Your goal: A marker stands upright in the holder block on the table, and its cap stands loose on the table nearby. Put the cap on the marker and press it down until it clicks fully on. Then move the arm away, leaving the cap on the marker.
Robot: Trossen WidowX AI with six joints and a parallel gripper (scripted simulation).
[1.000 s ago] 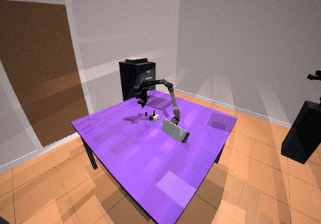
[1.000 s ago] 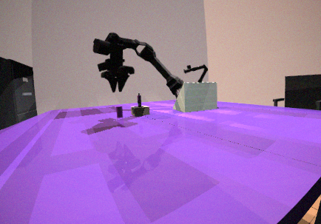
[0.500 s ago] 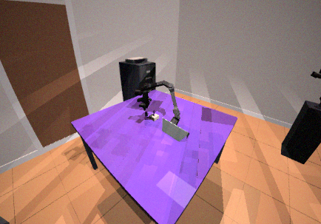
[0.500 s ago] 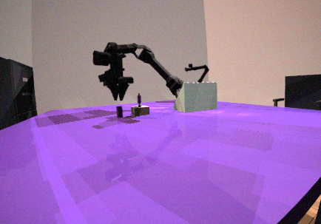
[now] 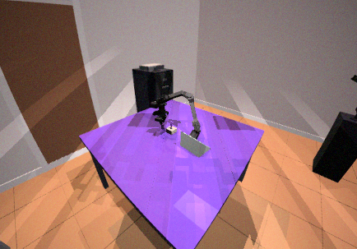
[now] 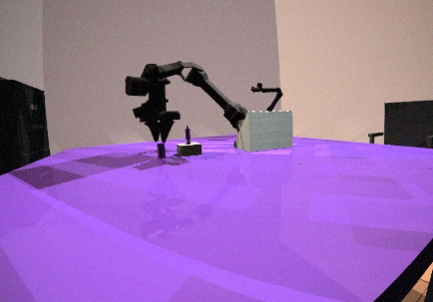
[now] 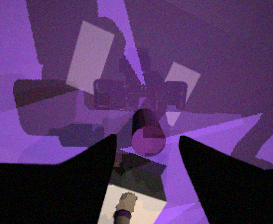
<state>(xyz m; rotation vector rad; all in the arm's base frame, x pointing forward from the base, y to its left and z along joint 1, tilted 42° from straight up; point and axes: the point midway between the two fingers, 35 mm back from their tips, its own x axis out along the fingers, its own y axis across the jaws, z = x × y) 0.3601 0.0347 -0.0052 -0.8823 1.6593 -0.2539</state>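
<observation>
Now: gripper tip 30 mm above the purple cap. The rest, counted from my gripper tip: tan holder block (100 mm behind, 40 mm below, 20 mm to the right).
</observation>
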